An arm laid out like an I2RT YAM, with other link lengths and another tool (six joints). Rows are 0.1 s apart.
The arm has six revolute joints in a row. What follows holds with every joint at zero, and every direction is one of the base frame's. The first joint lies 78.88 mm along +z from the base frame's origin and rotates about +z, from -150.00 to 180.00 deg. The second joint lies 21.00 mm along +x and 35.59 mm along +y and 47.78 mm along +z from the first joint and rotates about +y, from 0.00 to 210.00 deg. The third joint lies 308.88 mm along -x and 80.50 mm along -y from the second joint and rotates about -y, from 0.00 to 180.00 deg. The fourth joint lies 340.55 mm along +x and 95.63 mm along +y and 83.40 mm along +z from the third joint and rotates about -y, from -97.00 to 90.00 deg. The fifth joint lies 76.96 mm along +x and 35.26 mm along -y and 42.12 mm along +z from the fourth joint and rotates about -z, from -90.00 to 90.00 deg. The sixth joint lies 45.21 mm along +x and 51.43 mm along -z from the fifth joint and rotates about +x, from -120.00 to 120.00 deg. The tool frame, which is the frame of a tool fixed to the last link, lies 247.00 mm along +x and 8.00 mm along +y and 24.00 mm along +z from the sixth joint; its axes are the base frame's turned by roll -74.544, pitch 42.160 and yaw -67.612 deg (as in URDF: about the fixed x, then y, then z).
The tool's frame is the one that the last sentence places.
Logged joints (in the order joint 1, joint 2, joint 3, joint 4, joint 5, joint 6), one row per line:
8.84 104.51 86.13 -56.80 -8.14 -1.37
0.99 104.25 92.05 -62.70 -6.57 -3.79
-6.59 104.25 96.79 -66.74 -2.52 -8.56
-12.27 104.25 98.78 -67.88 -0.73 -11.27
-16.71 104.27 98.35 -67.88 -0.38 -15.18
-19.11 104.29 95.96 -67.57 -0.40 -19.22
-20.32 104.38 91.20 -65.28 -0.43 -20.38
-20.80 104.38 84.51 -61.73 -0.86 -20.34
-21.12 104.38 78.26 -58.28 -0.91 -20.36
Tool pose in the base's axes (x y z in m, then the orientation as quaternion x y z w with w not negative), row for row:
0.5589 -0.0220 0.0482 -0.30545 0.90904 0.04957 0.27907
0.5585 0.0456 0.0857 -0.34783 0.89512 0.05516 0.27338
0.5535 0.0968 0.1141 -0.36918 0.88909 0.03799 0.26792
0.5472 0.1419 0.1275 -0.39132 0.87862 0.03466 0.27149
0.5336 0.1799 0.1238 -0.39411 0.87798 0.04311 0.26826
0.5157 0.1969 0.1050 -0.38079 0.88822 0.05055 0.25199
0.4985 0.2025 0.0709 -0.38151 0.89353 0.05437 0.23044
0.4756 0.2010 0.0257 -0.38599 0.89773 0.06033 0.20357
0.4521 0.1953 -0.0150 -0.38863 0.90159 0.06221 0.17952
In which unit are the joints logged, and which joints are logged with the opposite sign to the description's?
The joints are logged in degrees. Opposite sign: joint 1, joint 6.
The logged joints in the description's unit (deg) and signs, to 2 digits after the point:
-8.84 104.51 86.13 -56.80 -8.14 1.37
-0.99 104.25 92.05 -62.70 -6.57 3.79
6.59 104.25 96.79 -66.74 -2.52 8.56
12.27 104.25 98.78 -67.88 -0.73 11.27
16.71 104.27 98.35 -67.88 -0.38 15.18
19.11 104.29 95.96 -67.57 -0.40 19.22
20.32 104.38 91.20 -65.28 -0.43 20.38
20.80 104.38 84.51 -61.73 -0.86 20.34
21.12 104.38 78.26 -58.28 -0.91 20.36

